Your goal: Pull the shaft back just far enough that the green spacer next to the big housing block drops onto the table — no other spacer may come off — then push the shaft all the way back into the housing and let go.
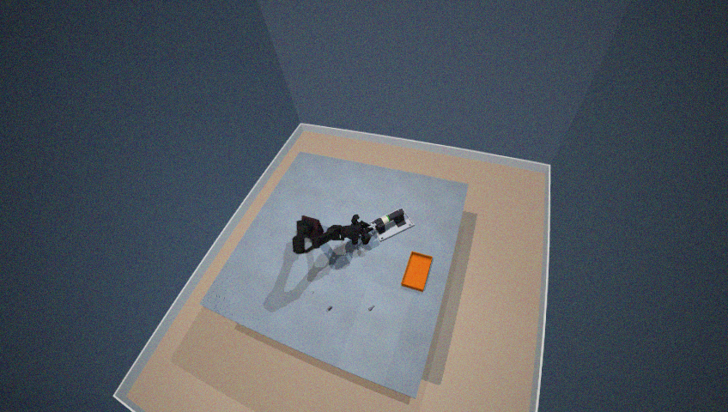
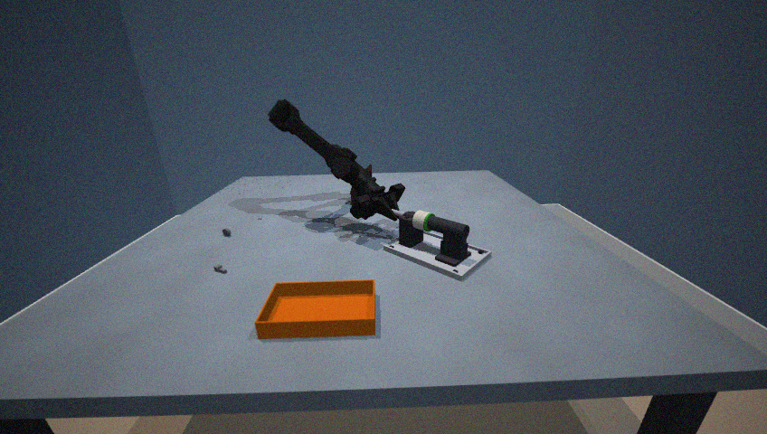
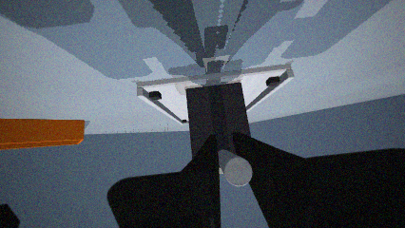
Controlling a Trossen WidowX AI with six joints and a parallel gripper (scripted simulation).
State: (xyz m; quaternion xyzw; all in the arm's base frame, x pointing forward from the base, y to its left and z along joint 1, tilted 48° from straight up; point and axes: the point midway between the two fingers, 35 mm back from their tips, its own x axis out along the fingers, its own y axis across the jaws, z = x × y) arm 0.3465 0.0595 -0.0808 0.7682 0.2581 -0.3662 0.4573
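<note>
The grey shaft is 3 cm ahead of my gripper tip, 3 cm to the left of it and 2 cm above it. The rest, counted from my gripper tip: orange tray 32 cm ahead, 16 cm to the right, 5 cm below; then white spacer 6 cm ahead, 6 cm to the left, 2 cm above; then green spacer 7 cm ahead, 8 cm to the left, 2 cm above.
</note>
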